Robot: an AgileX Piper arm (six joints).
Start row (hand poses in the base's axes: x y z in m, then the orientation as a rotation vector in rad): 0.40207 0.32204 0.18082 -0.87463 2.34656 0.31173
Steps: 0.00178 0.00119 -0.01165 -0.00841 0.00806 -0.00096; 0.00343 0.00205 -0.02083 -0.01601 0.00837 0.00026; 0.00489 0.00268 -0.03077 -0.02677 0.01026 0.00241; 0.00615 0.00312 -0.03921 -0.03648 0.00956 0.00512; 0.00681 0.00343 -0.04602 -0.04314 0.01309 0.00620; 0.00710 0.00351 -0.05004 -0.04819 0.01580 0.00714; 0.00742 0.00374 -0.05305 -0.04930 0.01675 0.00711; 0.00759 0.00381 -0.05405 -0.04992 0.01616 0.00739; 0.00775 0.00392 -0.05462 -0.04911 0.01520 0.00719; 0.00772 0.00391 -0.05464 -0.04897 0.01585 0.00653; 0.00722 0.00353 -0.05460 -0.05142 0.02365 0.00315
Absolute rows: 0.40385 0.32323 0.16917 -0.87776 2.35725 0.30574; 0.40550 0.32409 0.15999 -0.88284 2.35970 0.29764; 0.40696 0.32472 0.15005 -0.89060 2.36431 0.28705; 0.40822 0.32516 0.14161 -0.89842 2.36592 0.27658; 0.40888 0.32547 0.13480 -0.90302 2.37100 0.27106; 0.40917 0.32555 0.13078 -0.90665 2.37483 0.26693; 0.40949 0.32578 0.12777 -0.90717 2.37609 0.26610; 0.40966 0.32585 0.12677 -0.90778 2.37564 0.26520; 0.40982 0.32596 0.12620 -0.90712 2.37456 0.26558; 0.40979 0.32595 0.12618 -0.90628 2.37536 0.26580; 0.40929 0.32557 0.12622 -0.90367 2.38466 0.26544
